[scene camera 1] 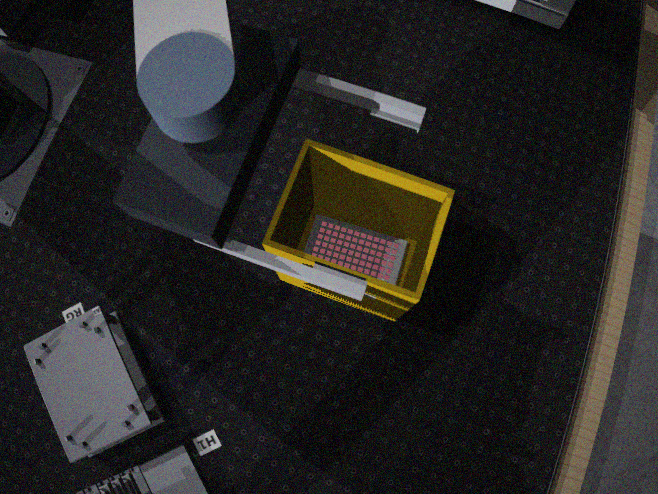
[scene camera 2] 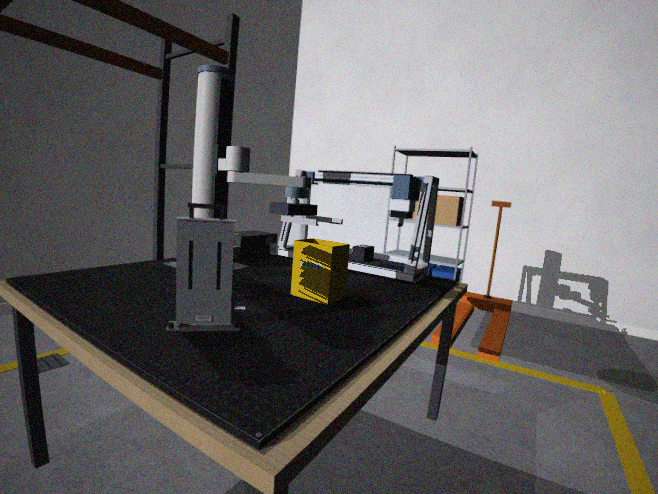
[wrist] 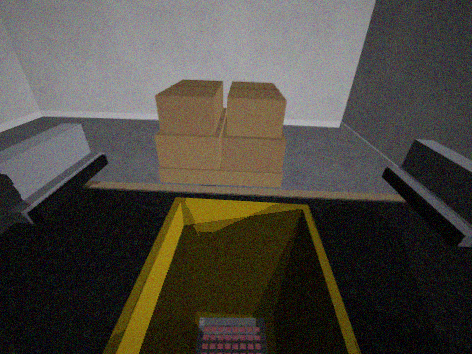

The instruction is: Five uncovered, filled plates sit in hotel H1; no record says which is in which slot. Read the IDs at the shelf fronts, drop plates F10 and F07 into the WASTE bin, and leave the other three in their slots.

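Places are measured from the arm's base along level axes (x down, y back, z left), in centimetres.
Pixels of known places: gripper, fingertip midpoint: [scene camera 1: 395,200] [scene camera 2: 330,222] [wrist: 244,150].
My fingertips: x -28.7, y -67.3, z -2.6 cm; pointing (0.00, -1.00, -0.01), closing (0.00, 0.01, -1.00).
Behind a point stands the place of what it marks.
My gripper [scene camera 1: 393,204] @[x -28.7, y -67.3, z -2.6 cm] [scene camera 2: 329,221] @[x -28.7, y -67.3, z -2.6 cm] [wrist: 244,150] @[x -28.7, y -67.3, z -2.6 cm] is open and empty, its two fingers spread wide above the yellow bin [scene camera 1: 445,225] [scene camera 2: 338,273] @[x -11.4, y -72.6, z -3.1 cm] [wrist: 332,280] @[x -21.3, y -65.3, z -8.3 cm]. A plate [scene camera 1: 353,249] @[x -3.3, y -64.4, z -1.7 cm] [wrist: 231,337] @[x -3.4, y -68.7, z -2.4 cm] with pink-filled wells is low inside the bin, below the fingers and apart from them. Whether it touches the bin's bottom I cannot tell. Its ID cannot be read. Part of the hotel [scene camera 1: 175,473] @[x -2.1, y -52.3, z -37.1 cm] shows at the lower edge of scene camera 1, beside the H1 label [scene camera 1: 207,442] @[x -1.3, y -54.7, z -31.8 cm]. The plates in its slots and the shelf-front IDs cannot be made out.
A grey pegged stand [scene camera 1: 87,382] @[x -7.2, y -38.8, z -29.6 cm] is beside the RG label [scene camera 1: 73,313] @[x -1.3, y -30.5, z -22.7 cm], near the hotel. A grey device [scene camera 1: 542,11] @[x -5.1, y -81.0, z 45.0 cm] is at the top right of scene camera 1. A gantry machine [scene camera 2: 429,228] @[x -26.3, y -85.0, z 62.8 cm] stands behind the bin. Cardboard boxes [wrist: 190,115] stand beyond the table edge [wrist: 240,191] @[x 0.0, y -103.2, z -3.2 cm].
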